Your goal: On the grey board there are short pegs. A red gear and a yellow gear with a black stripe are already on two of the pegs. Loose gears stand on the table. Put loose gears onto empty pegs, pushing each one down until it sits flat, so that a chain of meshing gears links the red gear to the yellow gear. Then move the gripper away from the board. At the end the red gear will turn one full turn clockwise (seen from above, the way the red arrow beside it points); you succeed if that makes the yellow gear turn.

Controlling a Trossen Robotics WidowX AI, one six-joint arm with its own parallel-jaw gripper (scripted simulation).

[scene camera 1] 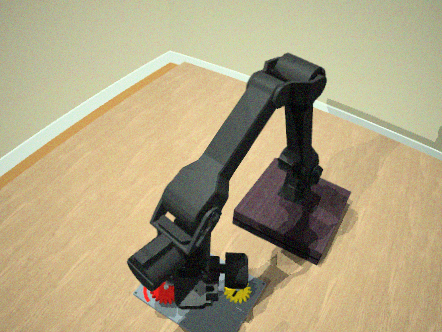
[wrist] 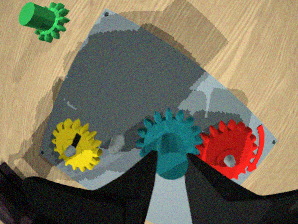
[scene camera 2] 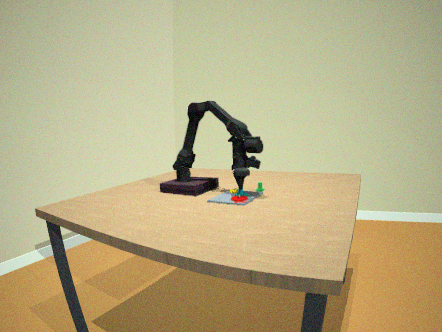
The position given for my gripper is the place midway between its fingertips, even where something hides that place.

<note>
I see my gripper point(scene camera 1: 193, 289), a teal gear point(wrist: 173, 138), a green gear point(wrist: 47, 27), a red gear point(wrist: 235, 140) and a yellow gear point(wrist: 68, 133).
My gripper shows as well in the wrist view point(wrist: 171, 158). Scene camera 1 misses the teal gear, which is hidden by my gripper. Scene camera 1 misses the green gear: it is out of frame.
</note>
